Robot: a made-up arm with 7 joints.
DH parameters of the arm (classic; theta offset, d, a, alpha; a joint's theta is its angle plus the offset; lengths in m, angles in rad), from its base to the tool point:
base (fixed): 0 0.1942 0.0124 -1.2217
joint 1: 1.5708 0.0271 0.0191 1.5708
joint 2: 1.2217 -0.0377 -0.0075 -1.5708
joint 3: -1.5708 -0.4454 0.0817 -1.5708
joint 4: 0 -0.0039 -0.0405 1.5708
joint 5: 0 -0.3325 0.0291 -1.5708
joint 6: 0 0.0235 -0.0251 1.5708
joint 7: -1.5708 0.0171 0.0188 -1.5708
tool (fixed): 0 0.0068 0 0
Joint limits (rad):
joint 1: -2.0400..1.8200
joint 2: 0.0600..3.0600
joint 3: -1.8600..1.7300
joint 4: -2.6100..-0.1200
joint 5: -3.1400..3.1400
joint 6: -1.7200..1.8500
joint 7: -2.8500..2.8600
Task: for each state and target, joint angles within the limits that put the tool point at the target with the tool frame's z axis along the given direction. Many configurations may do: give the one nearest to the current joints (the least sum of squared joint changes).
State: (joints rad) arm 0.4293 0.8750 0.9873 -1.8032 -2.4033 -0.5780 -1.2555
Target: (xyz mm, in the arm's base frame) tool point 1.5 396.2 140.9 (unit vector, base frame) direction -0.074 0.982 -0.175
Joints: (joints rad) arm 0.6176 0.6380 1.1210 -2.4179 -2.1684 -0.0526 -1.0700
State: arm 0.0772 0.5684 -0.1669 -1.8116 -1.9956 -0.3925 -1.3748
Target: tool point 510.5 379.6 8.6 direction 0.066 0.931 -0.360
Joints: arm -0.3225 0.9033 0.0057 -1.4572 -1.9492 -0.4617 -1.4900
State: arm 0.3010 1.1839 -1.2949 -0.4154 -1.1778 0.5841 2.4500
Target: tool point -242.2 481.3 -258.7 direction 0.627 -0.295 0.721
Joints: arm 0.5379 1.2853 -1.1483 -1.0571 -1.2703 1.1742 2.8008
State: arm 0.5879 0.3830 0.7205 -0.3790 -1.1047 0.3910 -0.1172
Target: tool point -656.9 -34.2 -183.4 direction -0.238 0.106 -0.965
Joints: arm 1.1777 0.0600 0.5551 -0.1200 -0.8325 0.7727 0.1022
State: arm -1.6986 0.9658 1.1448 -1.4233 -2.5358 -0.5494 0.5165
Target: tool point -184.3 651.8 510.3 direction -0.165 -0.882 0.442
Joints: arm -1.8812 1.8054 1.0979 -0.8986 -2.0687 -0.6673 1.1546
